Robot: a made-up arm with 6 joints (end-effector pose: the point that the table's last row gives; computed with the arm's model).
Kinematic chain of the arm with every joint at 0, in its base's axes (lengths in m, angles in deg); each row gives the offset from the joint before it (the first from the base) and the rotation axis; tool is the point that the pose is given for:
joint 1: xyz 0 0 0.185 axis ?
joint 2: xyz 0 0.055 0 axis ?
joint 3: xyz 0 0 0.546 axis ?
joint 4: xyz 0 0 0.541 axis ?
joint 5: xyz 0 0 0 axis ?
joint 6: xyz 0 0 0.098 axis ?
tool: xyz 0 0 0
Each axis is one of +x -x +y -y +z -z.
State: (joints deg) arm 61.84 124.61 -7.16 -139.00 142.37 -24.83
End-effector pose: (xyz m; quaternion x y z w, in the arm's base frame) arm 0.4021 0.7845 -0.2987 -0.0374 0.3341 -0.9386 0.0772
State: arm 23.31 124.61 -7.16 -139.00 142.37 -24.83
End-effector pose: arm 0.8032 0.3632 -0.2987 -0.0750 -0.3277 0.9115 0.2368
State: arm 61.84 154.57 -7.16 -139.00 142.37 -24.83
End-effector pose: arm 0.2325 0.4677 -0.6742 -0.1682 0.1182 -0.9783 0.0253
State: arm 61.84 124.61 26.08 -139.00 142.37 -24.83
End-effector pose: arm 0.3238 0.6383 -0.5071 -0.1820 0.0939 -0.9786 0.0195
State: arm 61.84 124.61 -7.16 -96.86 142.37 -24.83
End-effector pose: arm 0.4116 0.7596 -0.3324 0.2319 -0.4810 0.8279 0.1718
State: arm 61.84 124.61 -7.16 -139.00 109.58 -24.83
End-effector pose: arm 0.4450 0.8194 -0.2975 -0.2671 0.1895 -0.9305 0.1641
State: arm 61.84 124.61 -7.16 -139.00 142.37 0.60
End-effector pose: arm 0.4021 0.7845 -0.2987 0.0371 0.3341 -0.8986 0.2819
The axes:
joint 1: +z
joint 2: +y
joint 3: +y
joint 4: +z
joint 5: +y
joint 6: +z

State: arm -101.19 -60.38 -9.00 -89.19 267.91 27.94
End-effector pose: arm 0.3398 0.9299 0.6428 0.6940 0.1770 0.6208 0.3186
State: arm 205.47 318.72 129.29 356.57 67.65 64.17
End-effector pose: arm -0.1781 -0.1397 0.5250 0.9236 -0.3188 -0.1702 0.1276
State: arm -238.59 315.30 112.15 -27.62 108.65 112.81
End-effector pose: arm -0.0718 0.0946 0.6926 0.0110 0.9741 0.1312 0.1838
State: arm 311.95 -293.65 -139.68 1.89 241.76 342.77
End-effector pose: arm 0.0398 0.0337 0.4633 0.2583 0.9607 -0.0672 0.0766
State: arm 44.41 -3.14 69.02 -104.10 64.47 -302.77
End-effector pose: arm 0.3741 0.3234 0.9882 0.0527 0.5557 -0.2980 0.7743
